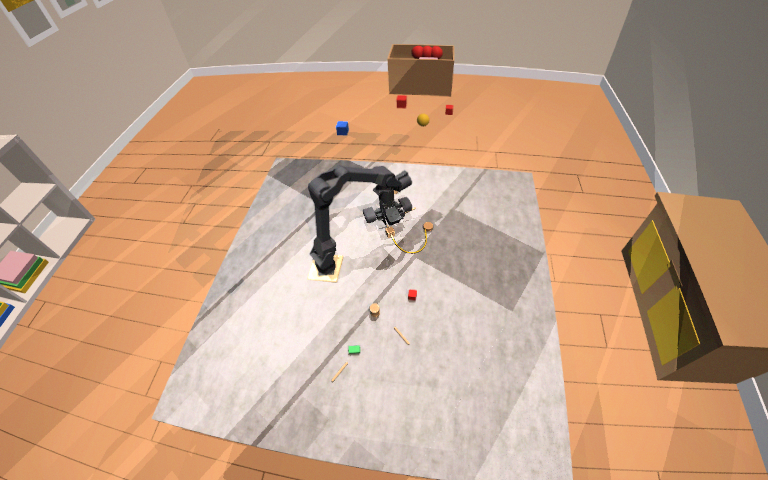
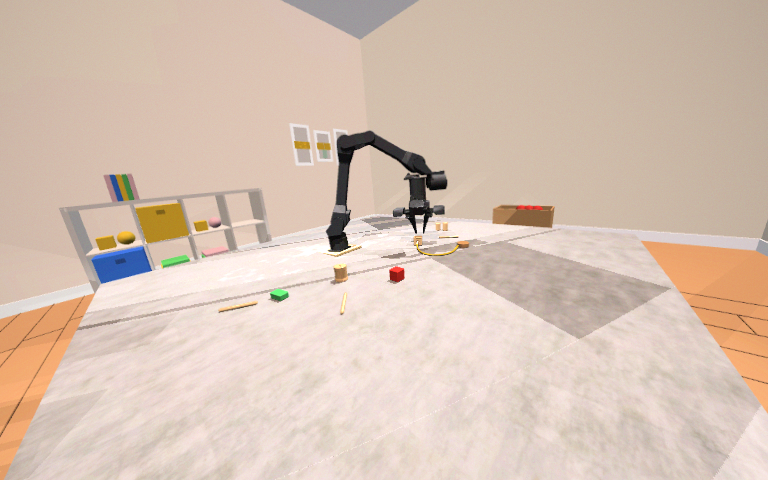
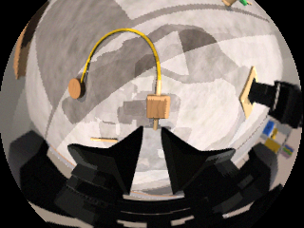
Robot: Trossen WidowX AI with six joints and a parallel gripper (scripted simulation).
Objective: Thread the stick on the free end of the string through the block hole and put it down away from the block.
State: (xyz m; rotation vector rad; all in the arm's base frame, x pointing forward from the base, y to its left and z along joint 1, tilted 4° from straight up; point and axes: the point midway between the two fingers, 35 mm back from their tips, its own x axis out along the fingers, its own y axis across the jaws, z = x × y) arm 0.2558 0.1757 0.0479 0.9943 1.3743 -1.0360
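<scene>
Now: gripper tip 30 mm to the left of the small wooden block and 20 mm above it. The rest, counted from my gripper tip: round wooden button: 160 mm ahead, 30 mm below, 10 mm to the right; red cube: 320 mm to the right, 60 mm ahead, 20 mm below; loose stick: 100 mm to the left, 100 mm ahead, 30 mm below.
</scene>
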